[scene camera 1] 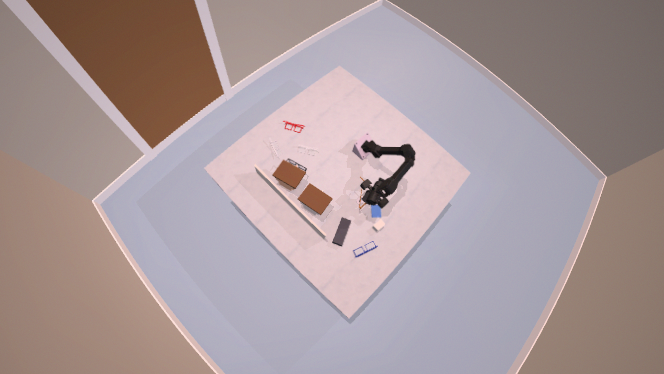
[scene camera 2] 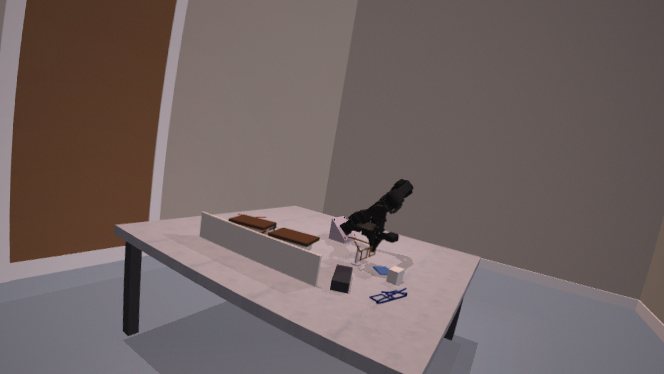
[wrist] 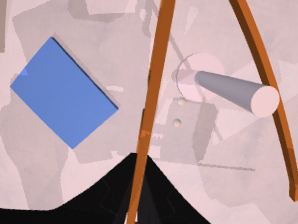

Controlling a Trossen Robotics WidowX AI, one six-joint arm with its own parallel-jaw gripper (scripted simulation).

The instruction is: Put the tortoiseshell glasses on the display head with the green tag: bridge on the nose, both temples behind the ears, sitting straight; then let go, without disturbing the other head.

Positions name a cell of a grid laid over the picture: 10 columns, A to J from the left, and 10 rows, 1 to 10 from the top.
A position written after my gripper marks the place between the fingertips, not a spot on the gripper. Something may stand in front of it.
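Observation:
I can see my gripper (wrist: E8). There is a blue card (wrist: B4) too, and a white barrier (scene camera 2: E8) is also part of what I see.

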